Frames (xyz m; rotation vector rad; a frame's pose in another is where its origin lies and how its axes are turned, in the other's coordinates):
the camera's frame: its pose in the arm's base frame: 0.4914 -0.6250 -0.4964 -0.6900 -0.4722 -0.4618
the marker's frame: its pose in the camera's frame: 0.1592 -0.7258 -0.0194 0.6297 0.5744 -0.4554
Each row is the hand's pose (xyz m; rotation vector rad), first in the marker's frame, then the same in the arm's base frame.
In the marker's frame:
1: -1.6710 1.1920 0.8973 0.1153 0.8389 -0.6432
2: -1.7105 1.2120 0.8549 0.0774 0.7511 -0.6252
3: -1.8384 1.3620 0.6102 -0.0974 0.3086 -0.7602
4: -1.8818 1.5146 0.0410 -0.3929 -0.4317 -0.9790
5: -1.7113 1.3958 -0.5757 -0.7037 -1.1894 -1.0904
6: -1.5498 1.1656 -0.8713 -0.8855 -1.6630 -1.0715
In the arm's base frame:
1: -0.1887 0.8012 0.9100 0.7145 0.6307 -1.3310
2: -0.1890 0.8473 0.8696 0.6399 0.5582 -1.3384
3: -0.1015 1.0597 0.6552 0.2987 0.2204 -1.5734
4: 0.1211 1.2337 0.1363 -0.3187 -0.3485 -1.8871
5: 0.2938 1.0739 -0.4705 -1.0161 -0.9358 -1.9877
6: 0.3011 0.8252 -0.7938 -1.4593 -1.3056 -1.8950

